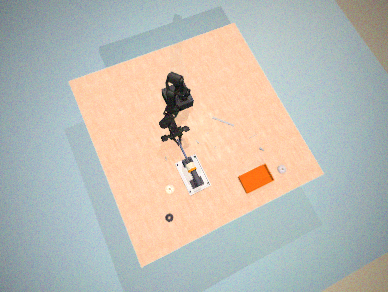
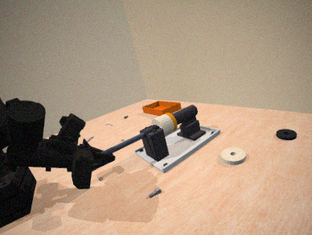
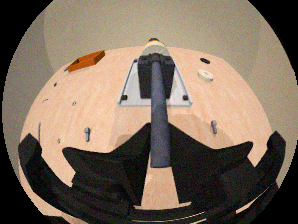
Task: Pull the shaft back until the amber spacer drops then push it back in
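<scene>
My gripper tip is now 70 mm short of the shaft and 20 mm below it. From my gripper tip the other things lie so: cream washer 210 mm ahead, 180 mm to the right, 60 mm below; then black washer 360 mm ahead, 270 mm to the right, 60 mm below; then amber spacer 180 mm ahead, 10 mm to the right, 20 mm above.
</scene>
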